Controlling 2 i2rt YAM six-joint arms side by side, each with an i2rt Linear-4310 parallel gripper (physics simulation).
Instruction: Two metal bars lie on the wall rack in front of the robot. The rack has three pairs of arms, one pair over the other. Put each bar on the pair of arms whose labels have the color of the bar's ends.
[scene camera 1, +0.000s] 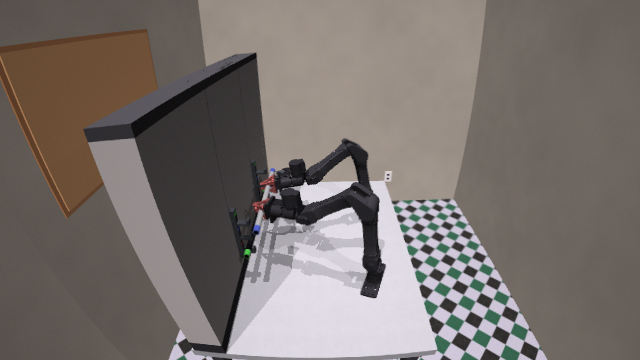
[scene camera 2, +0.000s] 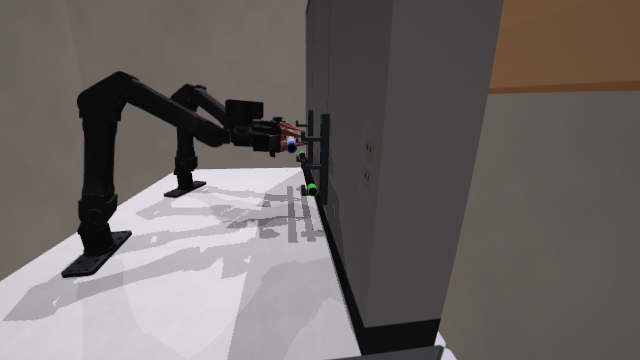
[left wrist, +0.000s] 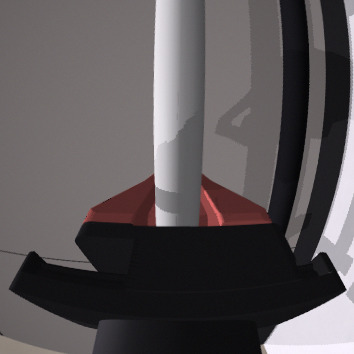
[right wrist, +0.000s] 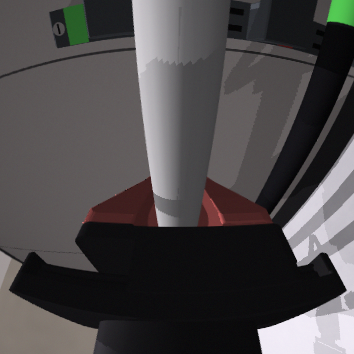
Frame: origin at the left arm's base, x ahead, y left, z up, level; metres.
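Seen in the pictures: left gripper, fingertip midpoint: (scene camera 1: 253, 206) (scene camera 2: 300, 133) (left wrist: 177, 175); right gripper, fingertip midpoint: (scene camera 1: 260, 186); left arm's base, link origin: (scene camera 1: 373, 279) (scene camera 2: 186, 189); right arm's base, link origin: (scene camera 2: 101, 252).
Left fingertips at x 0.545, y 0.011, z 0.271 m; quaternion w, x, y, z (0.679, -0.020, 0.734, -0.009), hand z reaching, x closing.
Observation:
Pixels of each thing's top centre, then the offset from my left fingertips to it. "spot": a spot on its surface instead. Level surfaces: height alone.
- silver bar with blue ends, top centre: (left wrist: 151, 55) (right wrist: 164, 266) (scene camera 2: 289, 131) (scene camera 1: 265, 194) 0.012 m back, 0.082 m right, 0.017 m up
- wall rack, top centre: (scene camera 2: 315, 113) (scene camera 1: 257, 160) 0.120 m ahead, 0.247 m right, 0.083 m up
- black bar with green ends, top centre: (left wrist: 284, 105) (scene camera 2: 305, 164) (scene camera 1: 256, 216) 0.036 m ahead, 0.054 m right, 0.101 m down
- green label, surface spot: (right wrist: 76, 25) spot: 0.134 m ahead, 0.240 m right, 0.064 m up
- white table, surface height: 0.271 m down
A silver bar with blue ends (scene camera 1: 265, 196) (scene camera 2: 291, 146) (left wrist: 179, 100) (right wrist: 180, 110) is held roughly level in front of the wall rack (scene camera 1: 234, 235) (scene camera 2: 325, 150), apart from its arm tips. In scene camera 2 its near end appears between the heights of the top and middle arms. My left gripper (scene camera 1: 260, 206) (left wrist: 177, 175) and my right gripper (scene camera 1: 269, 184) (right wrist: 177, 174) are both shut on it. A black bar with green ends (scene camera 1: 247, 253) (scene camera 2: 312, 189) (left wrist: 295, 100) lies on the lowest arms, by the red label. A green label (right wrist: 76, 25) marks the top pair.
The rack is fixed to a dark wall panel (scene camera 1: 200, 200) (scene camera 2: 350, 150) at the edge of the white table (scene camera 1: 325, 320) (scene camera 2: 175, 310). The held bar's blue end stands out above and in front of the green end.

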